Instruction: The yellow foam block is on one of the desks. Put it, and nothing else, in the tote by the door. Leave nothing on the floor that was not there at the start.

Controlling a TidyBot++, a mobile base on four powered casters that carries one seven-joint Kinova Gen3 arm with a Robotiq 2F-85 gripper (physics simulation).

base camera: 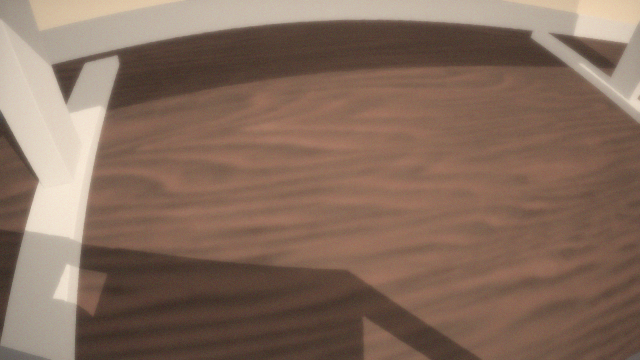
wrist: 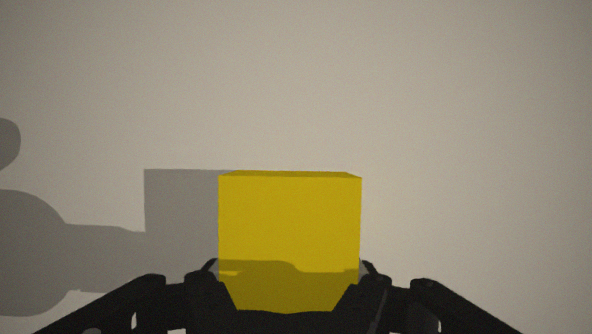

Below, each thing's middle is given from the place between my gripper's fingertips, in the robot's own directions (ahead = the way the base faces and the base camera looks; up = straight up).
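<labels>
Yellow foam block [wrist: 288,241]: 20 mm above my hand, 10 mm ahead of it, 10 mm to the right of it.
</labels>
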